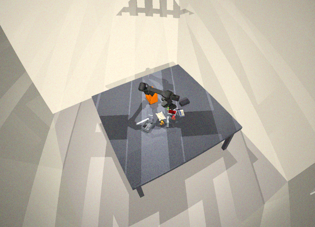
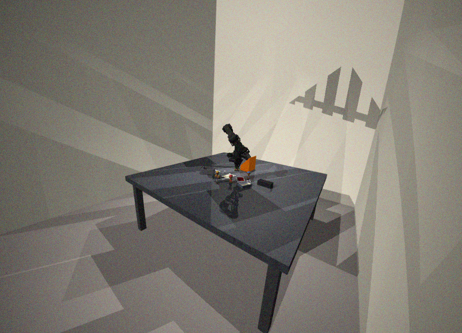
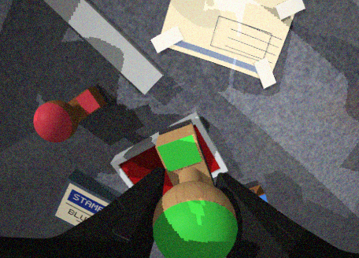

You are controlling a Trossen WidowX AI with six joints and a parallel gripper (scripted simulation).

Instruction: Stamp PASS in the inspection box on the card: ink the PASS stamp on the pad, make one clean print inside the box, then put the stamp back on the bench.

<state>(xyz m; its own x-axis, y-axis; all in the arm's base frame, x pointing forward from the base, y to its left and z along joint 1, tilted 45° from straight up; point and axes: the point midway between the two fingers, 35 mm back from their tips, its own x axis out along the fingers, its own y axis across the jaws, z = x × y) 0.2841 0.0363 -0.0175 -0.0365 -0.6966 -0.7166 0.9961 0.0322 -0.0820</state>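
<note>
My gripper tip is now 10 cm above the cream card, 9 cm to the left of it and 2 cm past it. Also, from my gripper tip: red-topped stamp (9 cm ahead, 8 cm below); then green-topped PASS stamp (right at my gripper tip); then red ink pad (9 cm below, 4 cm to the left, 1 cm ahead).
</note>
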